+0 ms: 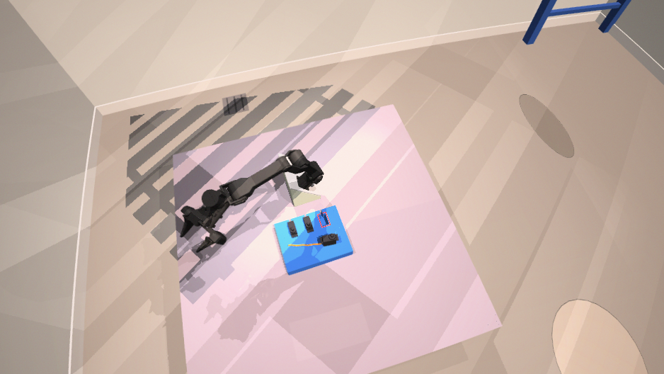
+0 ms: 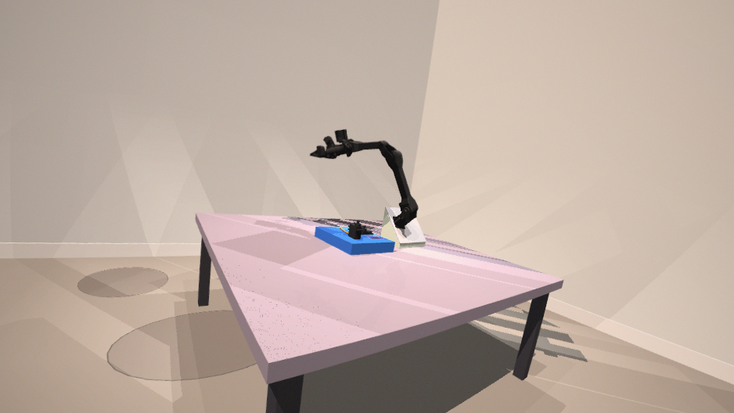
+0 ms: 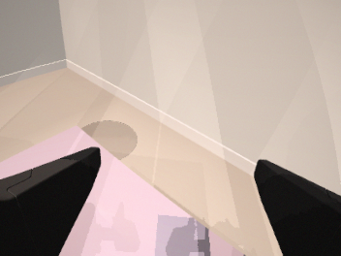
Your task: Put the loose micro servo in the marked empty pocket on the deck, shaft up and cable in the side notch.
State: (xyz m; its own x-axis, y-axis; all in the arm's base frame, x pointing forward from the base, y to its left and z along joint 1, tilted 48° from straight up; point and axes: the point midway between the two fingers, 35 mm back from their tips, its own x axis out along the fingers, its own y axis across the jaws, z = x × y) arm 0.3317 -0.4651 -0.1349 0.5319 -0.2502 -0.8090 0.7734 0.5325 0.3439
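The blue deck lies 440 mm to the left of my gripper tip, 370 mm below it and 20 mm behind it.
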